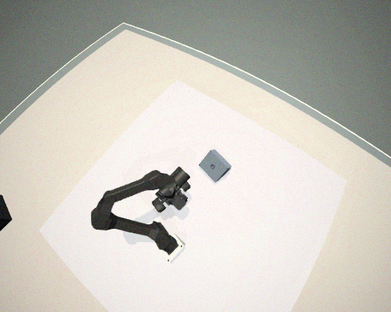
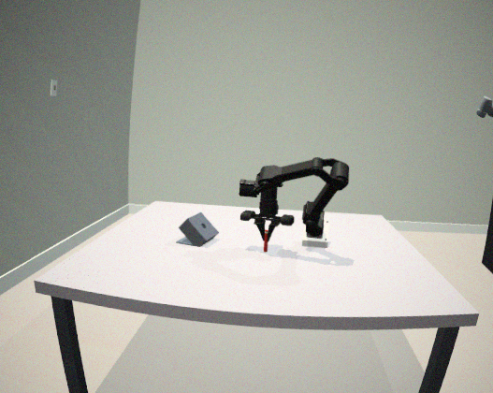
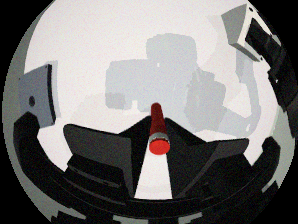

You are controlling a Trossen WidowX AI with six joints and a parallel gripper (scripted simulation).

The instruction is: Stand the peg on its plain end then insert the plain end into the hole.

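The grey sloped panel is 270 mm ahead of my gripper tip and 40 mm to the right of it. Round my gripper tip: red peg 20 mm above.
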